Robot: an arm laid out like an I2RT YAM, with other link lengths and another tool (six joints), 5 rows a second.
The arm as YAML. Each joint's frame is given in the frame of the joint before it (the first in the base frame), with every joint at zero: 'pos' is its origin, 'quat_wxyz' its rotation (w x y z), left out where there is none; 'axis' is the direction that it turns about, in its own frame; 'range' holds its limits. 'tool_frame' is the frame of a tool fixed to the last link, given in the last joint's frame.
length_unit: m
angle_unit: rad
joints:
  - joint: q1
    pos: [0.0, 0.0, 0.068]
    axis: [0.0, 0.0, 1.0]
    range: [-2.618, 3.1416]
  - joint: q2
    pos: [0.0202, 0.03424, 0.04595]
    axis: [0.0, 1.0, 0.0]
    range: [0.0, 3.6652]
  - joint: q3
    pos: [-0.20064, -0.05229, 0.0]
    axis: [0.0, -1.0, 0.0]
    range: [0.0, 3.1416]
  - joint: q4
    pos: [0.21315, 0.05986, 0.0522]
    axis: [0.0, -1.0, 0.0]
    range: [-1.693, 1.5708]
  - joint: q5
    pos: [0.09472, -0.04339, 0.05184]
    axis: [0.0, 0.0, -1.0]
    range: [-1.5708, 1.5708]
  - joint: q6
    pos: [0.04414, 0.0, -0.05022]
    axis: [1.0, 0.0, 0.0]
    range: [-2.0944, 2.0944]
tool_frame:
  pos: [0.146, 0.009, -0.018]
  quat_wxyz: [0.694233, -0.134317, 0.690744, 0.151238]
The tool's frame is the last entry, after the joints.
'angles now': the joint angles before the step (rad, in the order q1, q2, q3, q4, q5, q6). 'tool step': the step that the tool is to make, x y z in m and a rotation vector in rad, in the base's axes. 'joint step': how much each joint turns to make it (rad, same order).
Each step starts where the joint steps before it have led.
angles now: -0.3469, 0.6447, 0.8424, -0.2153, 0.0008, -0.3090
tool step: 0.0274, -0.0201, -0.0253, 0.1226, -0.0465, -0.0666
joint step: 0.0002, 0.1318, -0.0865, 0.2160, 0.0644, 0.1324
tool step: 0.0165, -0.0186, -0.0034, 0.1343, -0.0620, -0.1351
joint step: 0.0488, 0.1370, 0.0413, 0.0882, 0.1806, 0.1531
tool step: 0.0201, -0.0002, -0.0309, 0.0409, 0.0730, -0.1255
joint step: 0.1170, 0.1683, 0.0573, 0.0141, 0.2401, 0.0435
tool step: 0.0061, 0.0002, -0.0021, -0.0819, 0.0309, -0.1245
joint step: 0.0958, 0.1069, 0.0223, 0.1059, 0.2286, -0.0724
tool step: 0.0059, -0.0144, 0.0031, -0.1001, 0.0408, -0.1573
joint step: 0.0366, 0.1623, 0.0642, 0.1580, 0.2012, -0.1285
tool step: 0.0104, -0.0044, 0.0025, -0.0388, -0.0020, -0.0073
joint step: -0.0073, 0.0705, 0.0174, 0.1075, 0.0006, -0.0635
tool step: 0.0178, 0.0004, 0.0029, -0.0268, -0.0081, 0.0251
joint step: -0.0040, 0.0804, 0.0437, 0.0784, -0.0299, -0.0408
